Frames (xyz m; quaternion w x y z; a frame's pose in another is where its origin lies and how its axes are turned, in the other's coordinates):
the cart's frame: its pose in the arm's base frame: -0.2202 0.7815 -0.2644 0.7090 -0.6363 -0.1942 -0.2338
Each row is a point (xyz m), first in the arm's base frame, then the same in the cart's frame.
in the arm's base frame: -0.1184 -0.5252 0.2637
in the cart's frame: 0.4958 -0.4753 -1.2349
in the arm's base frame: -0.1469 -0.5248 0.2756
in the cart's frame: 0.4794 -0.5014 -1.2338
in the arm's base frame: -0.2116 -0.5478 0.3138
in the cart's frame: 0.4505 -0.5717 -1.2536
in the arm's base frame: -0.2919 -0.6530 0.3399
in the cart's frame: 0.4088 -0.6479 -1.3569
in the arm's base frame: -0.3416 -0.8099 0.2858
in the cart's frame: 0.3506 -0.6454 -1.5200
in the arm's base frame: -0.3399 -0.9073 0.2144
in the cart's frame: 0.3193 -0.5944 -1.6249
